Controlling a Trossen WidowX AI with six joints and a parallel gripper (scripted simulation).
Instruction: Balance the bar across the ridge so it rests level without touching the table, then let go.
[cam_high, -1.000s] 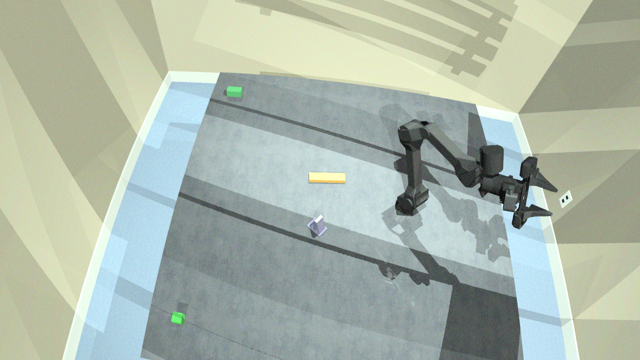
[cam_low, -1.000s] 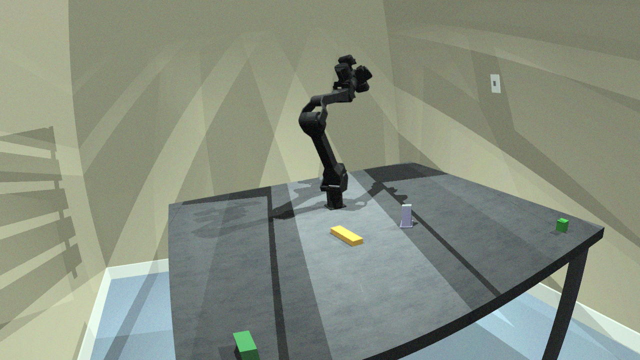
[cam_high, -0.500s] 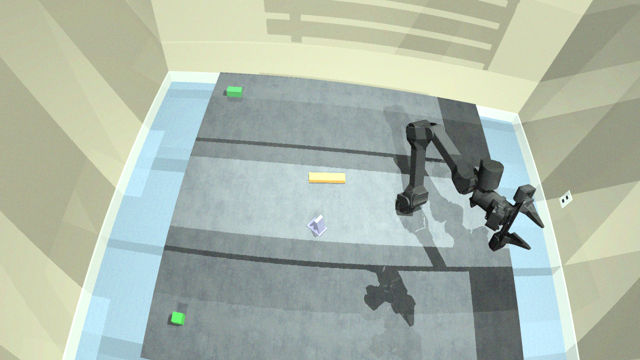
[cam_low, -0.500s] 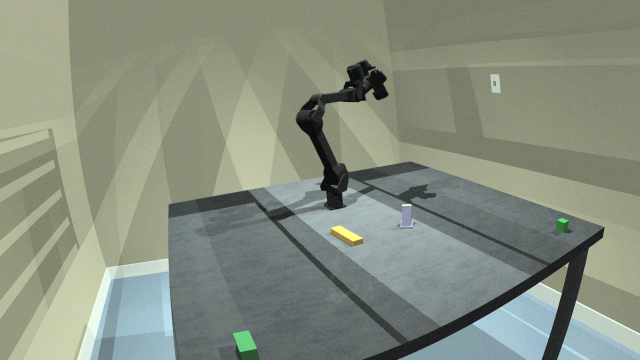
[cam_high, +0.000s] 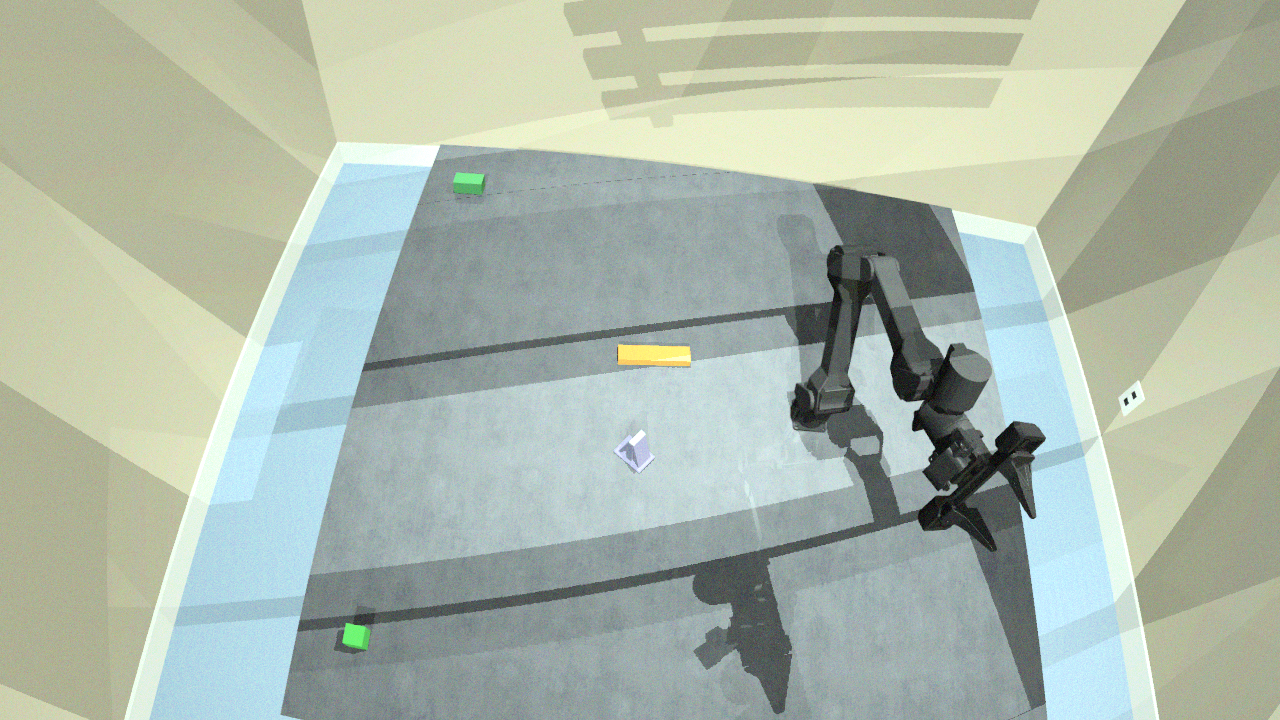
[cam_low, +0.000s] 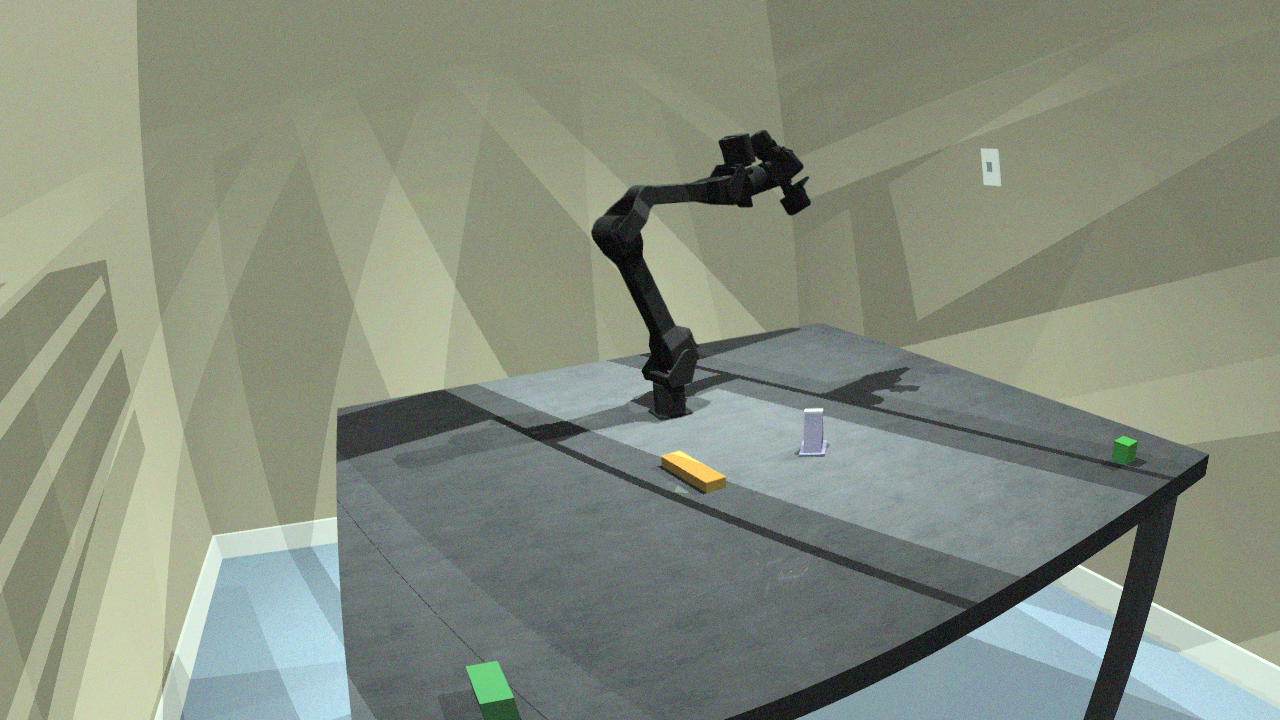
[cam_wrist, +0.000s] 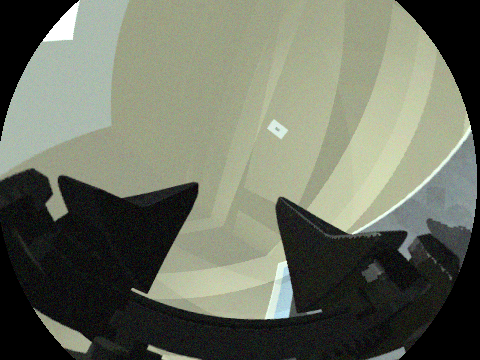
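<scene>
Right now the bar is 41 cm ahead of my gripper tip, 49 cm to the right of it and 44 cm below it.
</scene>
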